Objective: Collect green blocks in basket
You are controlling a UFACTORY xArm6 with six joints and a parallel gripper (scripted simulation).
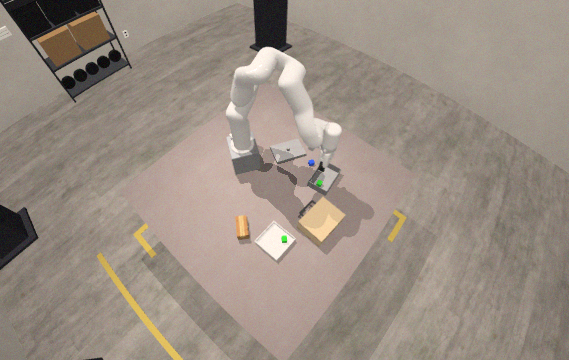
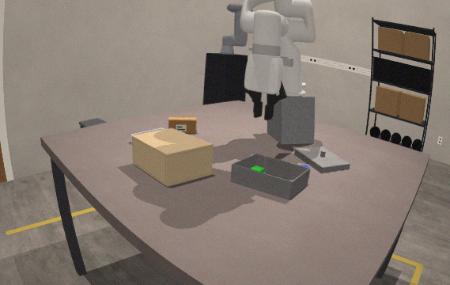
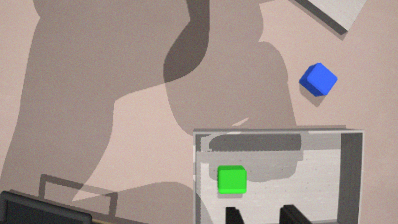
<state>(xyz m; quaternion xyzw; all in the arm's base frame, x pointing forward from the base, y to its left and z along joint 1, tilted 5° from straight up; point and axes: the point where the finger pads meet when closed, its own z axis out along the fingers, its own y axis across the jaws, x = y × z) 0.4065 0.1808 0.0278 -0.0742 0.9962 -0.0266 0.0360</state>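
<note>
The metal box lies 160 mm below my hand and 50 mm to the left of it. Also, from my hand: light wooden cabinet 190 mm to the right, 150 mm below, 150 mm ahead; then blue block 170 mm below, 120 mm behind, 90 mm to the left; then grey metal lid 280 mm behind, 170 mm below, 60 mm to the left.
</note>
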